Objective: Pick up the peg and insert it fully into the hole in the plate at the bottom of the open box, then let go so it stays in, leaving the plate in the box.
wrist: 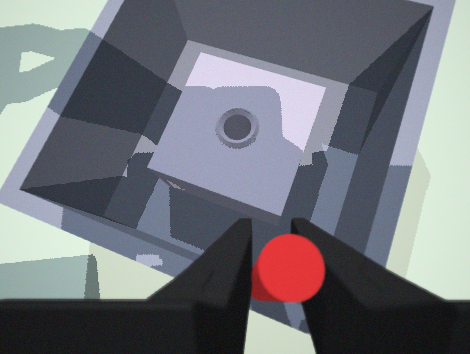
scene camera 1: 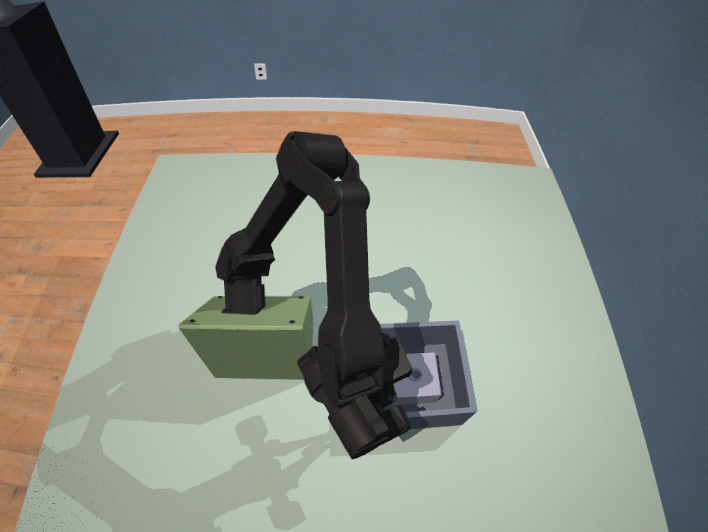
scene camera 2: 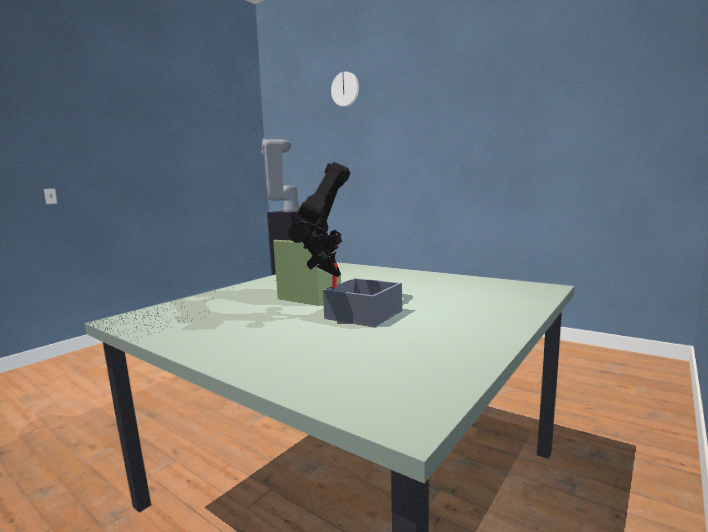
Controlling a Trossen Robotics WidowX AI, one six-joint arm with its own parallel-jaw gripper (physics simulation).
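Places are measured from the arm's base along level axes (x ahead, y left, z up), in centimetres.
Pixels of known places: gripper, fingertip midpoint: (wrist: 270, 230) (scene camera 2: 339, 275); arm's base, origin of the base link: (scene camera 1: 244, 309) (scene camera 2: 305, 256).
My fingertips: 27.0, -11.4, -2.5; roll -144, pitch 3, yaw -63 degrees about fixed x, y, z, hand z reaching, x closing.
Note:
Ahead of a thing's pixels: the offset from my fingertips to its middle, as dx, dy, dz. "*": to the spot under its first point. Level surfaces: height alone.
The red peg @[-1.4, -0.7, +0.0] (scene camera 2: 334, 281) (wrist: 291, 268) is between the fingers of my gripper (scene camera 2: 337, 272) (wrist: 270, 230), which is shut on it. In the wrist view its round end faces the camera and it looks somewhat tilted. The open grey box @[+5.9, +5.0, -8.9] (scene camera 1: 464, 366) (scene camera 2: 386, 306) (wrist: 46, 125) stands on the table. The pale plate @[+5.9, +5.0, -10.3] (scene camera 1: 426, 388) (wrist: 220, 170) lies at its bottom, with a round hole @[* +6.3, +5.7, -9.8] (scene camera 1: 416, 374) (wrist: 237, 125). In the wrist view the peg appears over the box's near wall, off the plate. In scene camera 1 the arm hides the fingers and peg.
The green block (scene camera 1: 257, 354) (scene camera 2: 294, 271) under the arm's base stands beside the box on the pale green table @[dz -13.7] (scene camera 1: 515, 469) (scene camera 2: 400, 388). The box walls rise around the plate. A black pedestal (scene camera 1: 51, 91) stands on the floor beyond the table.

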